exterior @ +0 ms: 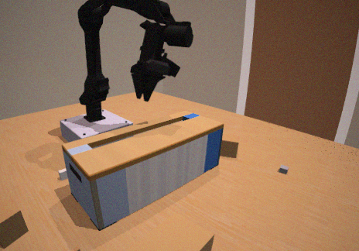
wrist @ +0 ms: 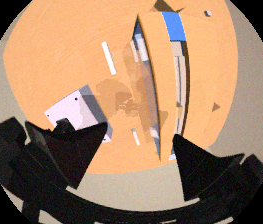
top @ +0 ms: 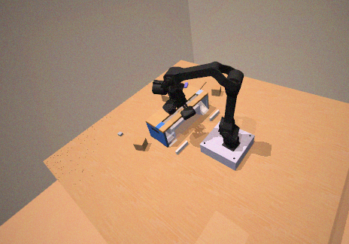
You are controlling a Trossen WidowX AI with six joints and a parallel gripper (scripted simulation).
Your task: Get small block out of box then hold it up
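The long box is 110 mm below my gripper tip, 70 mm ahead of it and 50 mm to the right of it. Round my gripper tip: purple block: 350 mm to the right, 330 mm ahead, 170 mm below; then grey cube: 340 mm ahead, 250 mm to the left, 170 mm below.
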